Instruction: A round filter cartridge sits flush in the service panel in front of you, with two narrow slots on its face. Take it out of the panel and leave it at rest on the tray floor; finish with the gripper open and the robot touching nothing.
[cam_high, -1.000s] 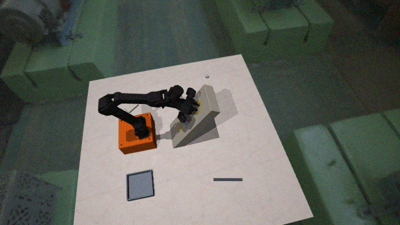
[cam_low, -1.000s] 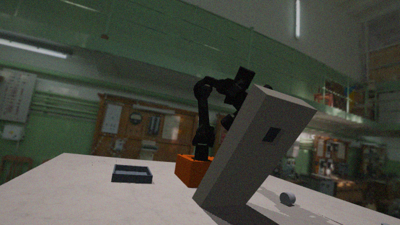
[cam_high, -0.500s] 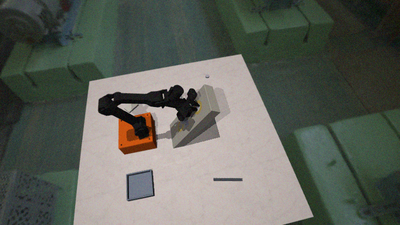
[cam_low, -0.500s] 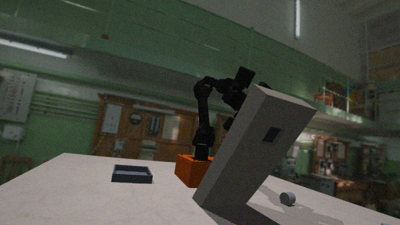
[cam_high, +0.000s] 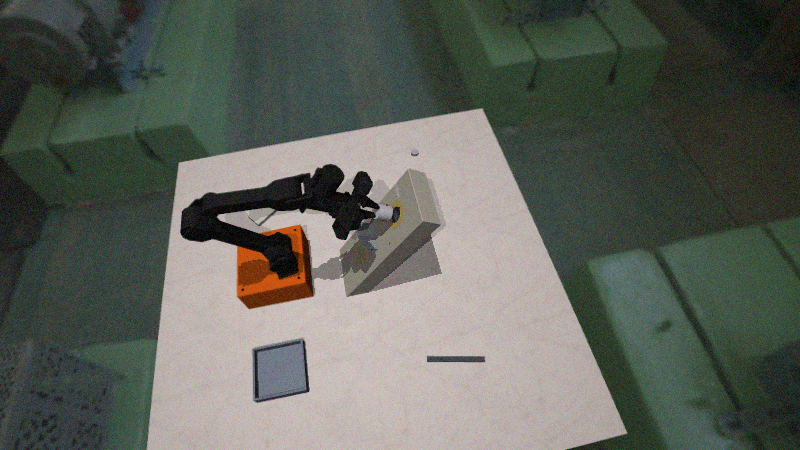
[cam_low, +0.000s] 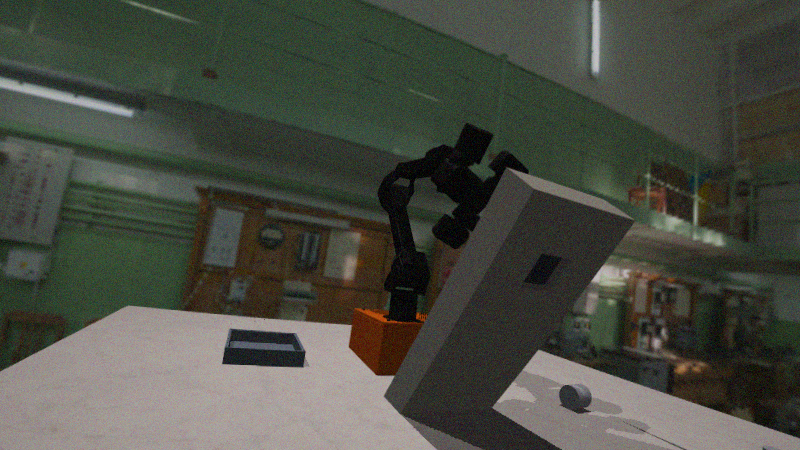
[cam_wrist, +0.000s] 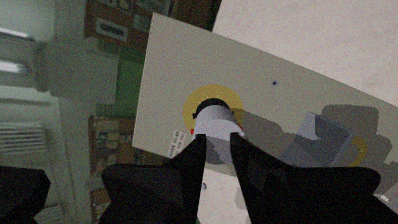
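My gripper tip is now 1 cm short of the round grey filter cartridge and 1 cm above it. From my gripper tip the other things lie so: grey tray 41 cm behind, 30 cm below, 22 cm to the right.
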